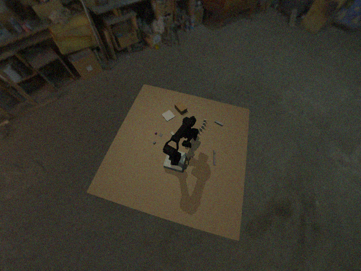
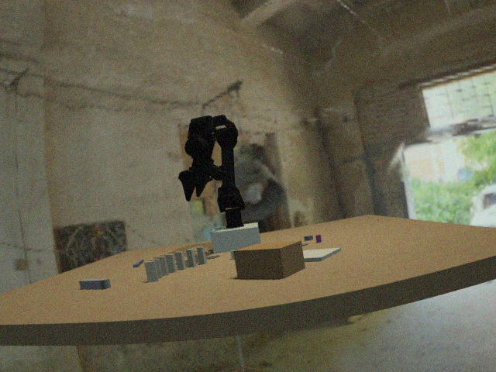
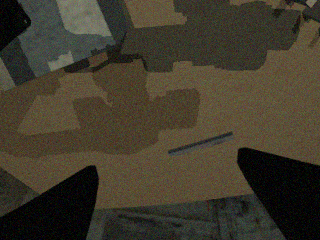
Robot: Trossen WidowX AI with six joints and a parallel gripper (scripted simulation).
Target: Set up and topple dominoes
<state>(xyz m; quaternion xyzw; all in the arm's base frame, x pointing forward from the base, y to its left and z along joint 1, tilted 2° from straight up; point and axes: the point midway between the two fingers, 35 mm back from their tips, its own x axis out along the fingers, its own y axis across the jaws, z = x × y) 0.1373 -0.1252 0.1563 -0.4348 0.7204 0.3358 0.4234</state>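
Right now the flat white plate is 380 mm ahead of my gripper tip, 270 mm to the left of it and 190 mm below it. Round my gripper tip: grey cube: 360 mm to the left, 190 mm below, 50 mm ahead; thin grey bar: 230 mm to the right, 190 mm below, 30 mm behind; purple piece: 370 mm to the left, 190 mm below, 150 mm ahead.
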